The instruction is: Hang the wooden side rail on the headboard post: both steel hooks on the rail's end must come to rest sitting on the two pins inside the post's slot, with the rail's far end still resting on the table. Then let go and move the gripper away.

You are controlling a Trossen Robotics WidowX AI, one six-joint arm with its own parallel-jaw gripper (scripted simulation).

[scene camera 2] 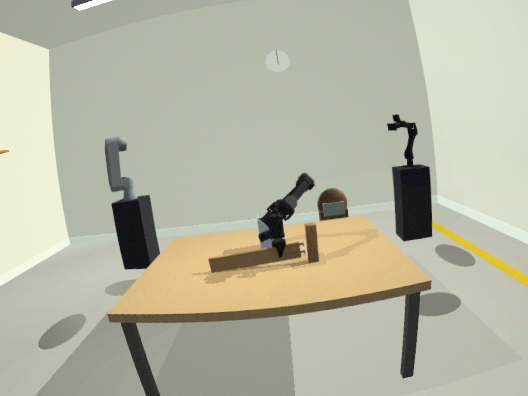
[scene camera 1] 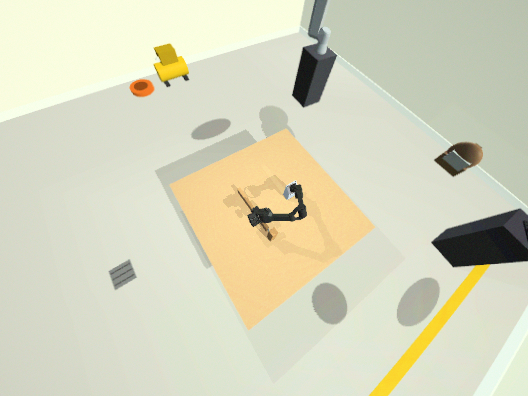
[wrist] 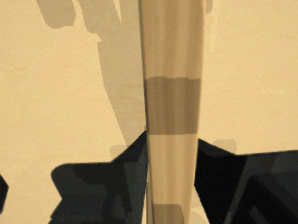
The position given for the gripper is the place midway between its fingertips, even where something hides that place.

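Note:
The gripper (wrist: 162, 133) is visible. Also present is a wooden side rail (scene camera 2: 267, 255), with the rail appearing in the wrist view too (wrist: 172, 46).

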